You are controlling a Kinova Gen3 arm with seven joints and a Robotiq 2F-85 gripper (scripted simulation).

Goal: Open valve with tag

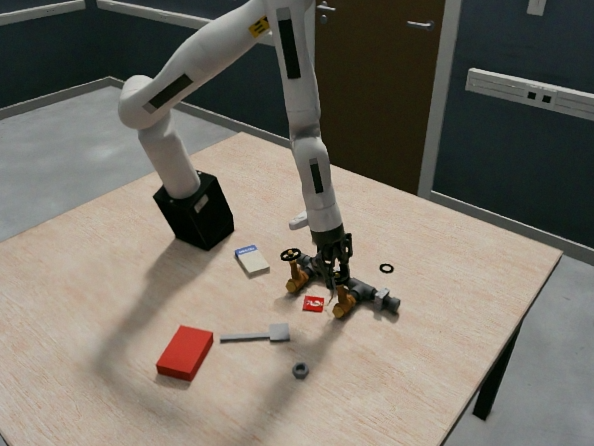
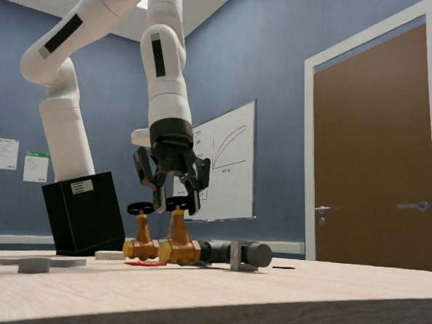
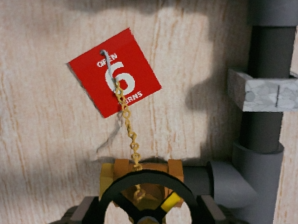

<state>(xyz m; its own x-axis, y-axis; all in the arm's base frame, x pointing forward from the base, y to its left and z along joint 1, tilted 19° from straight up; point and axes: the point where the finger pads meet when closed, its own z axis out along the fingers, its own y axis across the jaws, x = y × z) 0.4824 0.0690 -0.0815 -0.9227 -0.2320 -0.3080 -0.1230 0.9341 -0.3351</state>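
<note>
The red tag lies 10 cm below my hand, 6 cm behind it and 3 cm to the right of it. Also, from my hand: red block 35 cm to the right, 13 cm behind, 8 cm below; white card box 29 cm behind, 9 cm below, 3 cm to the right; grey t-shaped tool 19 cm to the right, 9 cm below, 6 cm behind.
</note>
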